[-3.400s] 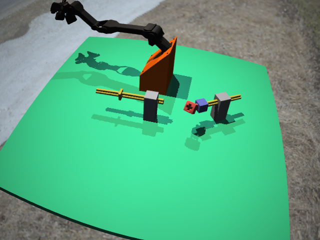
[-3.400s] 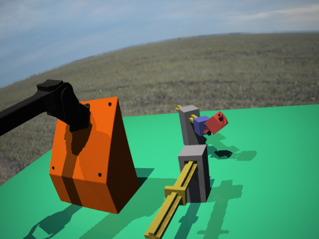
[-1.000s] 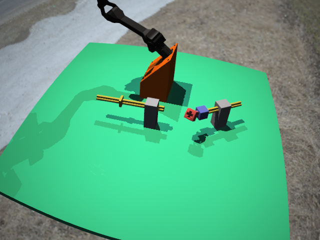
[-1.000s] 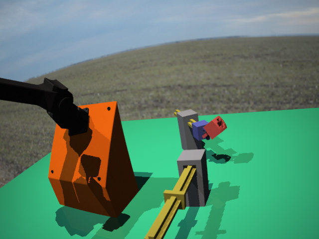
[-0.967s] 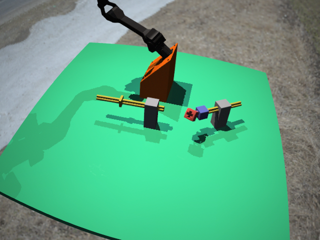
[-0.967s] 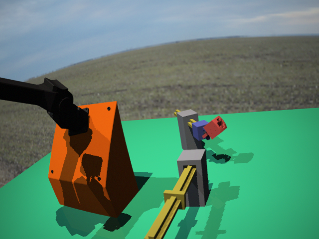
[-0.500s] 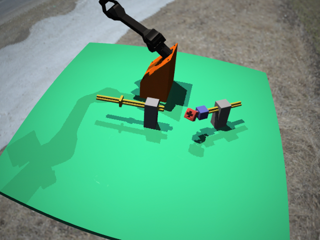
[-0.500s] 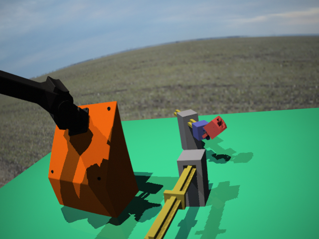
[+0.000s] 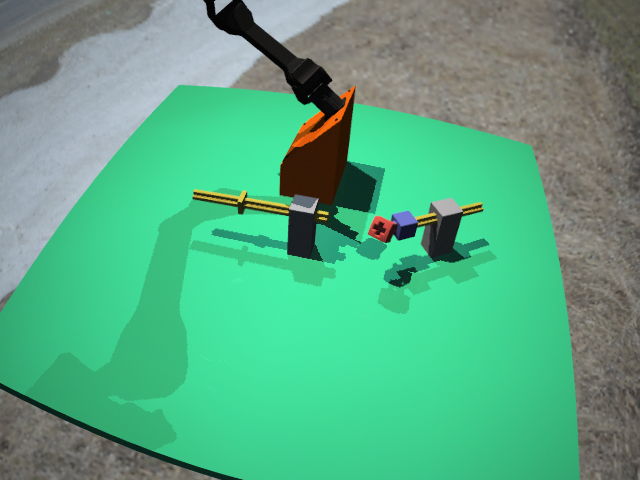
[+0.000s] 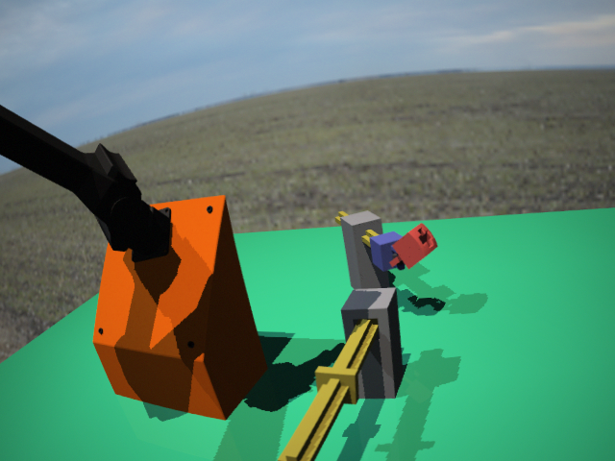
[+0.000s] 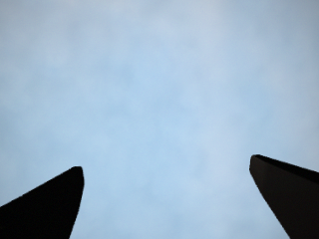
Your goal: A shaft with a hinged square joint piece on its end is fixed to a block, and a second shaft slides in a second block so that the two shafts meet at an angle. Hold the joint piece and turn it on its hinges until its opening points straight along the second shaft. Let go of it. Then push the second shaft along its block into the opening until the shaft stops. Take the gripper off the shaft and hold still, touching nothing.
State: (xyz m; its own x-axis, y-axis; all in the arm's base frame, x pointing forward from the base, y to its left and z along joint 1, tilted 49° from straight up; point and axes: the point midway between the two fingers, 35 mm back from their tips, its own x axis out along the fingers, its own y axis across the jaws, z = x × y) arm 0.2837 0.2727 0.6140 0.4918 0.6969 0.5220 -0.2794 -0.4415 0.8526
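Right now my gripper tip is 76 cm above the red joint piece, 41 cm to the right of it and 9 cm short of it.
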